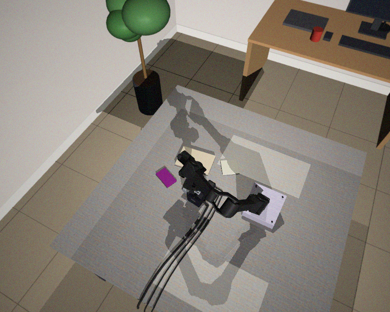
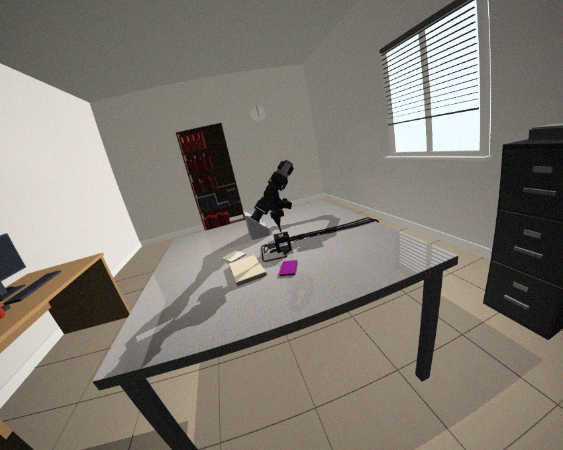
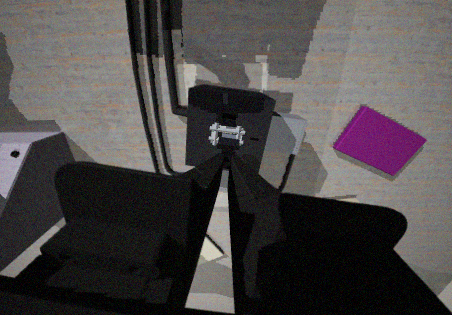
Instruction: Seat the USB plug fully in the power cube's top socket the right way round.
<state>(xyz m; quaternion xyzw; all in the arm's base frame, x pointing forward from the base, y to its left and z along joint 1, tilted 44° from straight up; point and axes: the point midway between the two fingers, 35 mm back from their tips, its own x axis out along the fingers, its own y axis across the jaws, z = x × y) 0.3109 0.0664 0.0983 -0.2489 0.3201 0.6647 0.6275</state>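
Right now my gripper tip is 2 cm above the silver-edged USB plug. Round my gripper tip: beige notebook 20 cm to the right, 14 cm ahead, 12 cm below; then small note 27 cm to the right, 12 cm below, 5 cm behind; then magenta card 22 cm ahead, 12 cm below, 2 cm to the right.
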